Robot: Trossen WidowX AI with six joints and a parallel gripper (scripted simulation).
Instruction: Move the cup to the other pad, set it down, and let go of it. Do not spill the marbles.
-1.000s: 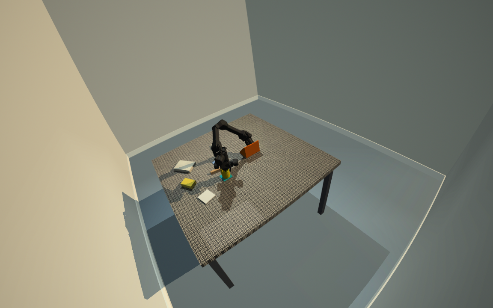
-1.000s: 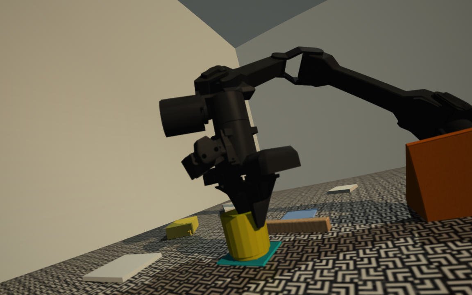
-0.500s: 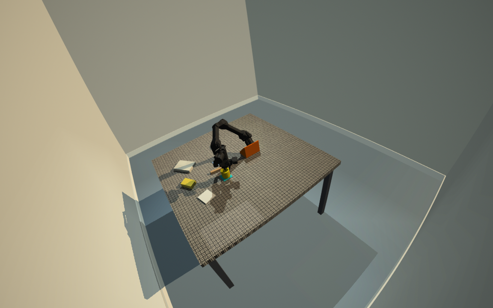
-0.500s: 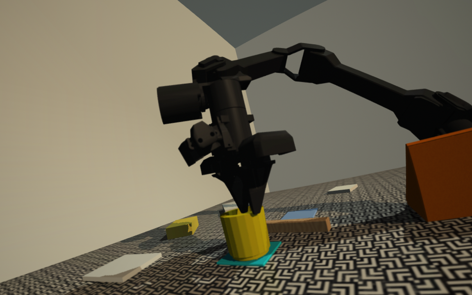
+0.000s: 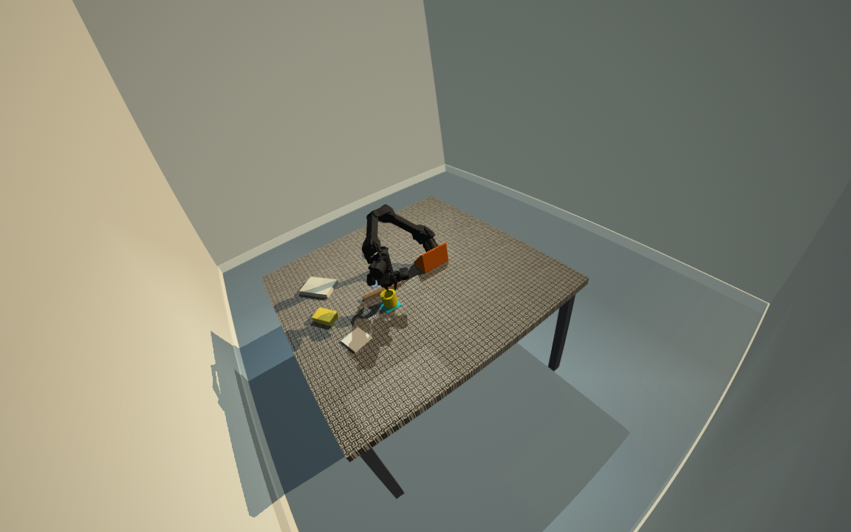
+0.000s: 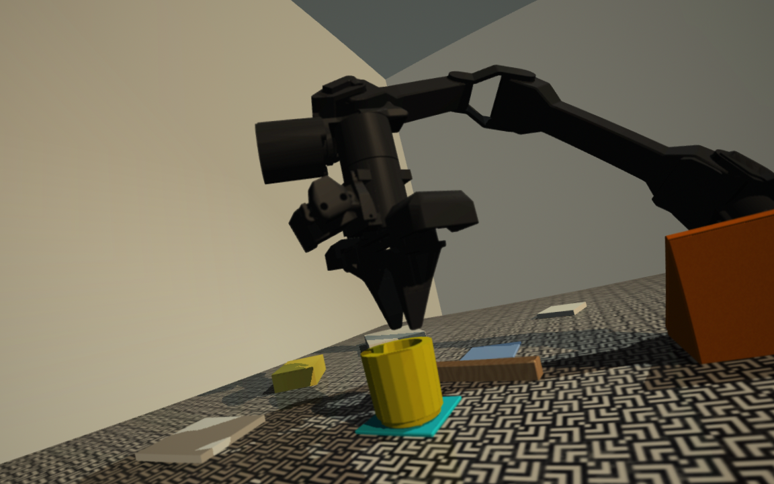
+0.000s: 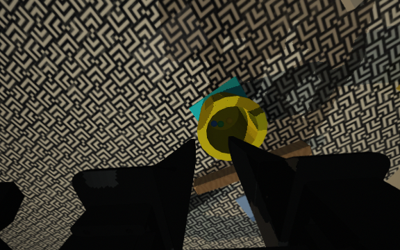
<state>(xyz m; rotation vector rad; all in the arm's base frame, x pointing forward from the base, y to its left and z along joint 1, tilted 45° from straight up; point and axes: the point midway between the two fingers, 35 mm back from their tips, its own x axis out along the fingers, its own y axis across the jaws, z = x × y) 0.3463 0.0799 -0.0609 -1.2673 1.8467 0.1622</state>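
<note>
The yellow cup lies 10 mm ahead of my gripper tip, 10 mm to the right of it and 50 mm below it. The rest, counted from my gripper tip: cyan pad (20 mm ahead, 20 mm to the right, 100 mm below); blue marble (10 mm to the right, 70 mm below); wooden bar (10 mm behind, 120 mm to the right, 90 mm below).
</note>
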